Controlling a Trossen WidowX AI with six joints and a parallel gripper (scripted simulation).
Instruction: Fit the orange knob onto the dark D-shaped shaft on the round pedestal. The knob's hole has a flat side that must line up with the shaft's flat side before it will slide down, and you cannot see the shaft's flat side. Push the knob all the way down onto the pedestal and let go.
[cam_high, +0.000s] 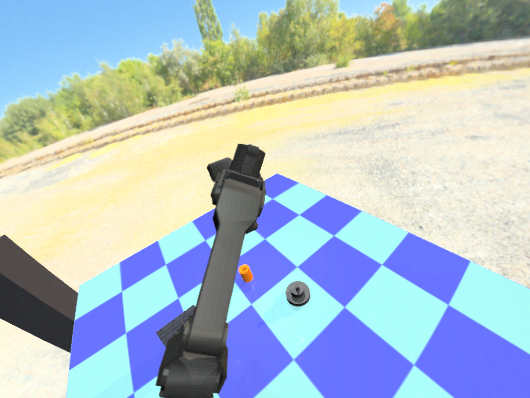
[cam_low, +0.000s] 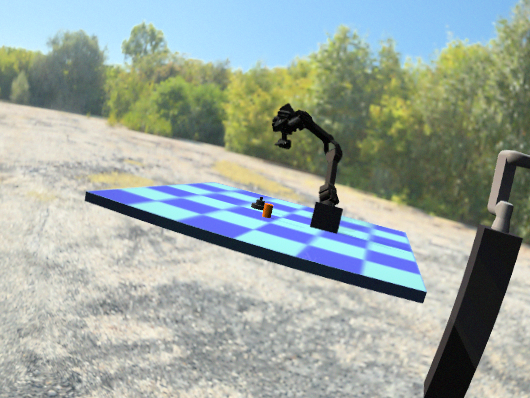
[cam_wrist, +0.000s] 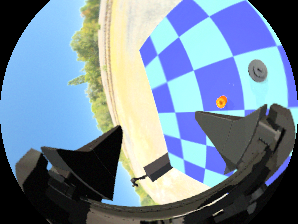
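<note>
My gripper tip is now 5 cm past the orange knob, 1 cm to the right of it and 34 cm above it. From my gripper tip the other things lie so: pedestal (6 cm ahead, 17 cm to the right, 34 cm below).
</note>
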